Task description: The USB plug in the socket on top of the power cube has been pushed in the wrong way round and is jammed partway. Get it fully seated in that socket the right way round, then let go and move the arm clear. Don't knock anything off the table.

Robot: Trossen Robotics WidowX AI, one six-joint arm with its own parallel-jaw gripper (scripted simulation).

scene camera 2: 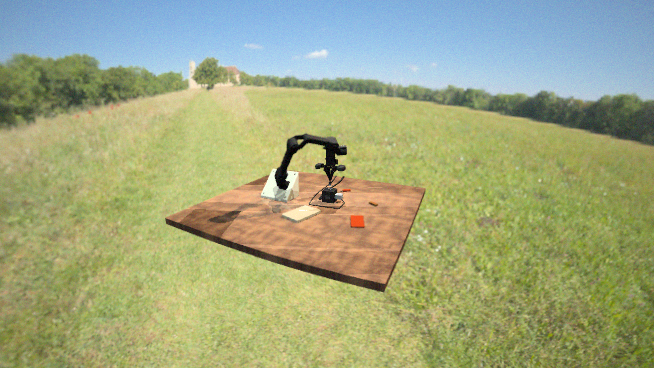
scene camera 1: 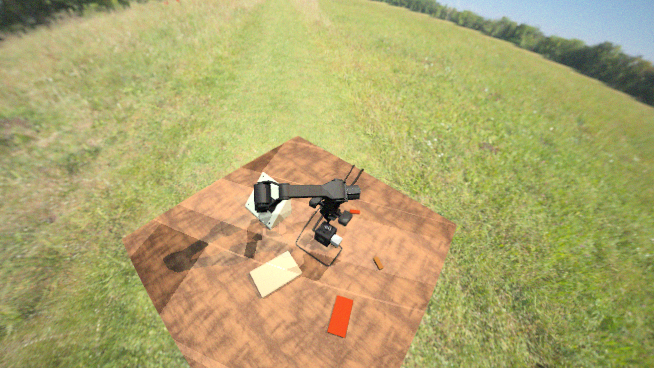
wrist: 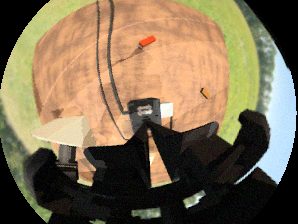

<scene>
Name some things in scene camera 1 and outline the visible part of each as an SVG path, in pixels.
A cream pad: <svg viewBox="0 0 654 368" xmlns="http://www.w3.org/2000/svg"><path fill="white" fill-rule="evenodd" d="M289 251L250 272L263 298L302 274Z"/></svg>
</scene>
